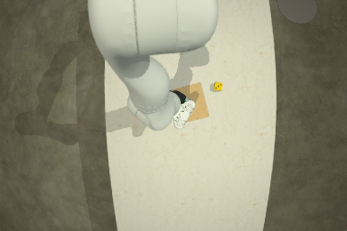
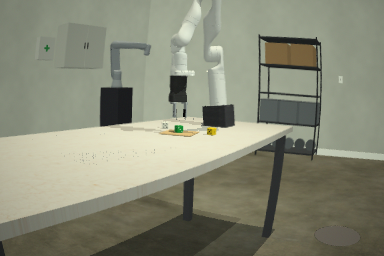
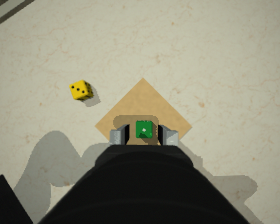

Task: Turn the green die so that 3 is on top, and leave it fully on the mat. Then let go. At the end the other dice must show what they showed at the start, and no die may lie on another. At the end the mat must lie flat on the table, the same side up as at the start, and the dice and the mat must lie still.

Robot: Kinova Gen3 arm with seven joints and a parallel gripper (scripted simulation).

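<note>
The green die lies 70 mm below my hand. From my hand the other things lie so: white die (100 mm behind, 130 mm to the right, 70 mm below); then yellow die (50 mm behind, 130 mm to the left, 70 mm below); then tan mat (90 mm below).
</note>
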